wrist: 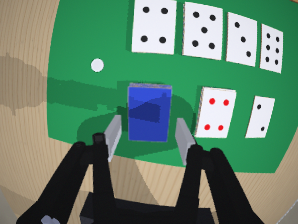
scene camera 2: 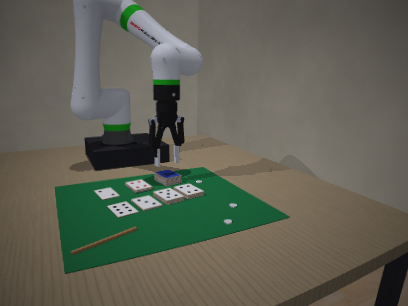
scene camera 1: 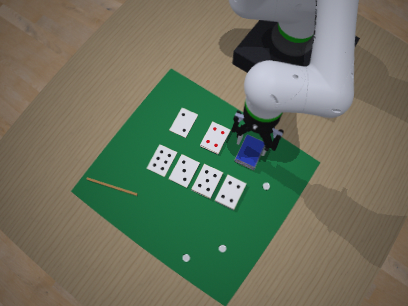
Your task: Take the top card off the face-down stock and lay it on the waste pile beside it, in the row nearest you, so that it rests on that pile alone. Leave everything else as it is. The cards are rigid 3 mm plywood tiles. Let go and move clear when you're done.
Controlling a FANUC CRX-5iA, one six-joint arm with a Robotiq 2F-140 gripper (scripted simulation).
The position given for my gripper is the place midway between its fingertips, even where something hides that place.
Observation:
I see my gripper [scene camera 2: 167,164].
My gripper is seen too in the wrist view [wrist: 148,125].

